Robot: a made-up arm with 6 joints. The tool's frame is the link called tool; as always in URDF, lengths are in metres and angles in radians. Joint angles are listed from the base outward.
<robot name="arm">
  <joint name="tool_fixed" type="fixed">
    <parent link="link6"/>
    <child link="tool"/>
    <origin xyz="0 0 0" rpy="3.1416 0 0"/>
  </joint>
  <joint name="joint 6" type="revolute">
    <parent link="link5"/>
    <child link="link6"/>
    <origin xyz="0.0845 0 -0.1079" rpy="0 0 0"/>
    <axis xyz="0 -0.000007 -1"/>
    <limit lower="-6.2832" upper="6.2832"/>
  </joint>
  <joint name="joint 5" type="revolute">
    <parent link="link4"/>
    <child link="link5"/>
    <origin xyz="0 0 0" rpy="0 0 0"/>
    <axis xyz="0 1 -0.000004"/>
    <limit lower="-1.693" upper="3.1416"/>
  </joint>
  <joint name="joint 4" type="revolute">
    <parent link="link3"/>
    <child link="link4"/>
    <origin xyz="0.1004 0 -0.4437" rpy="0 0 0"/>
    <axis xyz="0 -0.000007 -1"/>
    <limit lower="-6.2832" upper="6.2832"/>
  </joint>
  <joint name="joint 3" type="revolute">
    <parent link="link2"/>
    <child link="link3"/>
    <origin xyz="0.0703 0 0.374" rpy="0 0 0"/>
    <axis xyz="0 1 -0.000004"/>
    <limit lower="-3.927" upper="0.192"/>
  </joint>
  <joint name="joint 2" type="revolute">
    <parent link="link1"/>
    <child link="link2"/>
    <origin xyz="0 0 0" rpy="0 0 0"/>
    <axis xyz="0 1 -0.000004"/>
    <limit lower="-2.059" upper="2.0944"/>
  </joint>
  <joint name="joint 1" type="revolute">
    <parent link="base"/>
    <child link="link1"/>
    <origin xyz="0 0 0.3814" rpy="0 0 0"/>
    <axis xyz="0 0 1"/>
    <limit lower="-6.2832" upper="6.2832"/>
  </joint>
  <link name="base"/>
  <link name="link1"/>
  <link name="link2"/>
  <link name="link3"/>
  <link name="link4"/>
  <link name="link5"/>
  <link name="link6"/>
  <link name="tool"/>
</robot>
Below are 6 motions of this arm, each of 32 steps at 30 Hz.
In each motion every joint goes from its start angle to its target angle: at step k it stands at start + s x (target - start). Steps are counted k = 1, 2, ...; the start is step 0. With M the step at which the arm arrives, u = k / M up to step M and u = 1 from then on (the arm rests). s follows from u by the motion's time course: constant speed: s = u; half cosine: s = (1 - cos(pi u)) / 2; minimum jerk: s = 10 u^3 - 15 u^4 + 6 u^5.
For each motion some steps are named. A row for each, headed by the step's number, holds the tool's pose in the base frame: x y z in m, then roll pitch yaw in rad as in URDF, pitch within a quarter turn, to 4 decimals.
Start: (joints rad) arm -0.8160 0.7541 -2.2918 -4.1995 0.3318 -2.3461
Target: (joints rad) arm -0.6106 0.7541 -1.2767 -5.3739 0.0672 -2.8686
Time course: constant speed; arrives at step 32
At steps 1, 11, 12, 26, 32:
1: 0.5804 -0.6682 0.6480 1.3076 -1.2420 1.2984
11: 0.6014 -0.6313 0.4813 2.0535 -0.7554 0.7351
12: 0.6017 -0.6257 0.4656 2.0852 -0.7011 0.7329
26: 0.5768 -0.5187 0.2673 2.4726 -0.0380 1.0442
32: 0.5496 -0.4588 0.1969 2.6748 0.1328 1.3312

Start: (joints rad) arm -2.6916 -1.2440 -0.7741 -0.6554 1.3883 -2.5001
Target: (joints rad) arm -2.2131 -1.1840 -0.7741 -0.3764 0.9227 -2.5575
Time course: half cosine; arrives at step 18
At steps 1, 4, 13, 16, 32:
1: -0.1581 -0.0160 0.8302 -2.9731 0.8856 -0.2000
4: -0.1596 -0.0317 0.8336 -3.0170 0.9033 -0.1376
13: -0.1361 -0.1242 0.8602 2.9083 1.0293 0.1570
16: -0.1253 -0.1399 0.8667 2.8101 1.0553 0.1885
32: -0.1230 -0.1429 0.8680 2.7889 1.0603 0.1932

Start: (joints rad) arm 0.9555 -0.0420 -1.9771 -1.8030 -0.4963 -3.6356
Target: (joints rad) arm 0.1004 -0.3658 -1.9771 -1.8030 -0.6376 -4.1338
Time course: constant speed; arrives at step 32
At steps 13, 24, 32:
13: 0.2376 0.3179 1.0902 -0.7424 -1.0529 -1.1390
24: 0.2375 0.2110 1.1232 -0.2266 -1.1197 -1.9219
32: 0.2130 0.1507 1.1409 0.1657 -1.0828 -2.5163

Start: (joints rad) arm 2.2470 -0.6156 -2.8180 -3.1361 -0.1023 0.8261
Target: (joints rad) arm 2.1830 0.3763 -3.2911 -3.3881 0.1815 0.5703
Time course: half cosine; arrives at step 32
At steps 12, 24, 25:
12: 0.0865 -0.1021 1.3027 -0.0726 -0.0921 2.9055
24: -0.1082 0.1755 1.2903 -0.0213 0.0241 2.5925
25: -0.1190 0.1920 1.2850 -0.0215 0.0325 2.5740

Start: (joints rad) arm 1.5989 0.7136 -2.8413 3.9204 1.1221 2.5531
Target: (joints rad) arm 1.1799 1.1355 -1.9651 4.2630 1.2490 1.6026
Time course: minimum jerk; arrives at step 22
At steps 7, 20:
7: 0.0883 0.8061 0.9035 -0.6413 -0.4995 -1.8984
20: 0.3932 0.7819 0.2022 1.4372 -0.7703 1.8169

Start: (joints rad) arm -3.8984 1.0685 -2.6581 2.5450 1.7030 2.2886
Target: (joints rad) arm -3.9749 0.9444 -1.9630 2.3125 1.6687 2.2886
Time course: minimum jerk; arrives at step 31
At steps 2, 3, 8, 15, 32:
2: -0.6790 0.5501 0.7069 0.3243 0.5311 -1.4857
3: -0.6792 0.5507 0.7055 0.3279 0.5295 -1.4844
8: -0.6836 0.5615 0.6775 0.3959 0.4980 -1.4606
15: -0.6858 0.5879 0.5771 0.6116 0.3773 -1.3914
32: -0.6537 0.5927 0.4244 0.8861 0.1672 -1.3203

